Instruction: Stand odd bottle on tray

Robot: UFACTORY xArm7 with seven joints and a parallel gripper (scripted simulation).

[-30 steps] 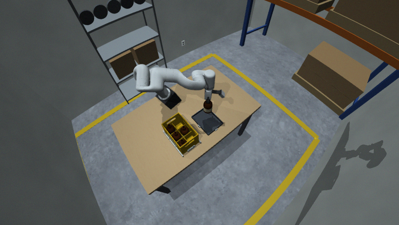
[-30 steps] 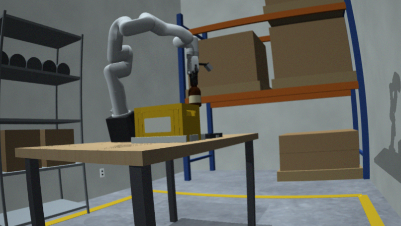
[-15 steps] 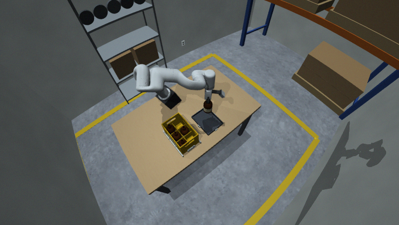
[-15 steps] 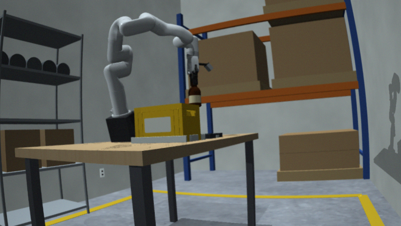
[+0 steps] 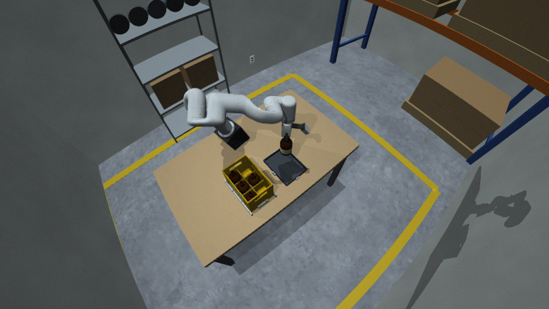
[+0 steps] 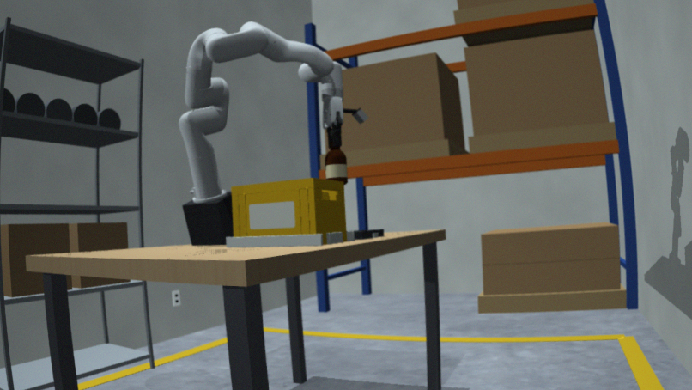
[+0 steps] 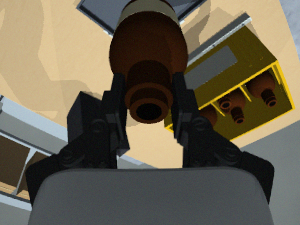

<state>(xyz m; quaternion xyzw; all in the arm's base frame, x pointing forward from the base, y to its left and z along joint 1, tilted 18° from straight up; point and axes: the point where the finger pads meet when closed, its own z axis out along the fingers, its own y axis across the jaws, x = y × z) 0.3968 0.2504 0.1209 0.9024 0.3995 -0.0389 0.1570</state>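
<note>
The bottle lies 70 mm below my hand. Round my hand: tray 320 mm below; then crate 290 mm to the right, 250 mm below, 10 mm behind.
</note>
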